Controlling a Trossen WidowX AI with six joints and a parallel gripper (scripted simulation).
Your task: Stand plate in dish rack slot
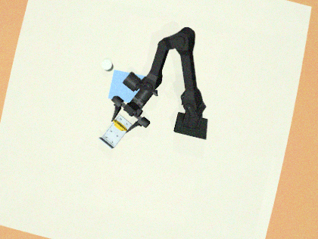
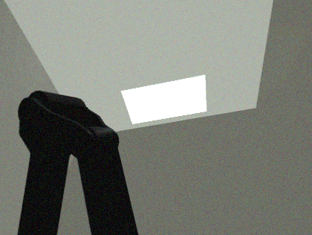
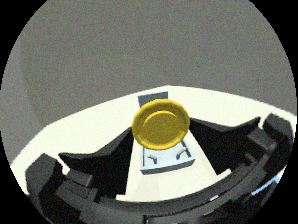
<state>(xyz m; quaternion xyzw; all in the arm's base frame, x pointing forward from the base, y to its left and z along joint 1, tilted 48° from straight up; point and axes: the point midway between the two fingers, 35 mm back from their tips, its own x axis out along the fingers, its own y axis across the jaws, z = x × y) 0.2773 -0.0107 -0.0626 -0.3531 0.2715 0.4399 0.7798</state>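
Right now the yellow plate is 1 cm to the right of my gripper tip. From my gripper tip the other things lie so: light blue mat 18 cm to the right, 5 cm below; then dish rack 1 cm ahead, 2 cm to the left, 3 cm below; then blue spoon 10 cm behind, 20 cm to the right, 5 cm below.
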